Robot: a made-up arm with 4 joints.
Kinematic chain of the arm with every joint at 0, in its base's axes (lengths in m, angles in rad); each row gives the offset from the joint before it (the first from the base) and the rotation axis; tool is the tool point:
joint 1: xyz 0 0 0.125 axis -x
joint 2: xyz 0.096 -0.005 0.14 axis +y
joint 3: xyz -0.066 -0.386 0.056 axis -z
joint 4: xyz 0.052 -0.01 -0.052 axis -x
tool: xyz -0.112 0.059 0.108
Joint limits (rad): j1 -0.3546..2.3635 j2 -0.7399..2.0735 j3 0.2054..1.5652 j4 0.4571..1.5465
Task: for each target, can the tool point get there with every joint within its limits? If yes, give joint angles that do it. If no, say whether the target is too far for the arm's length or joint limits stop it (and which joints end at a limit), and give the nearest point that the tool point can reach.
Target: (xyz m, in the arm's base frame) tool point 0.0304 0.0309 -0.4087
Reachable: no: joint limits stop it (at a limit: joint 1, joint 2, joint 3, joint 4) | nearest point 0.0541 -0.2747 0.0563 | short by 0.557 m
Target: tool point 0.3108 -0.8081 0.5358
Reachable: no: too far | nearest point 0.1508 -0.3460 0.3009 | short by 0.543 m
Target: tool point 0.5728 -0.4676 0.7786
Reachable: no: too far | nearest point 0.2019 -0.2102 0.4188 | short by 0.577 m
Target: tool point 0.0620 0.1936 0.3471
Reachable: yes | joints 1.8463 -0.4894 0.7193 1.0744
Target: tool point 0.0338 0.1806 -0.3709
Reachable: no: joint limits stop it (at a limit: joint 1, joint 3) | nearest point 0.0776 0.3602 0.1418 | short by 0.545 m
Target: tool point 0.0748 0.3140 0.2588
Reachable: yes | joints 2.0516 1.3452 0.3843 1.1318
